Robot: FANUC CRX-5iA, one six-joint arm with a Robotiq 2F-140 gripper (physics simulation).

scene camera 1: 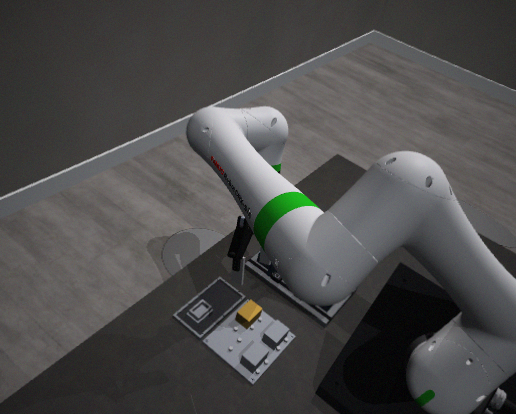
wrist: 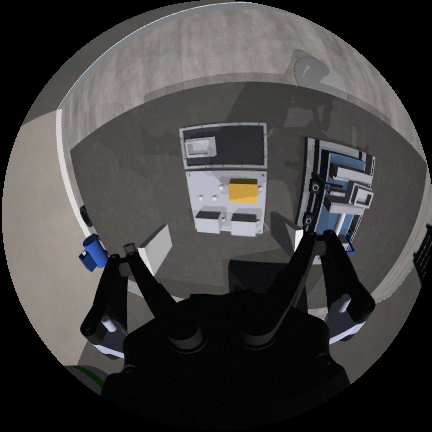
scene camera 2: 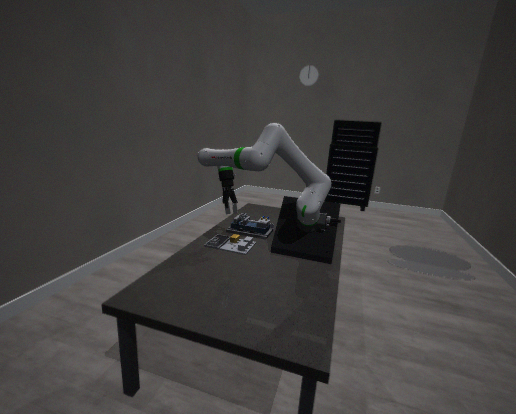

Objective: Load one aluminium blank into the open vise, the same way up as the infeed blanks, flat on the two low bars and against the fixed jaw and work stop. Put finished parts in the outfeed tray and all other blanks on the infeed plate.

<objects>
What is the gripper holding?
Nothing.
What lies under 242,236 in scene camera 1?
The gripper.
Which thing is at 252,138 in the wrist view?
A dark outfeed tray.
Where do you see a dark outfeed tray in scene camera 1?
At 221,296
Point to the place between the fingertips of the gripper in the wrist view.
219,229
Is the gripper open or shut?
Open.
</objects>
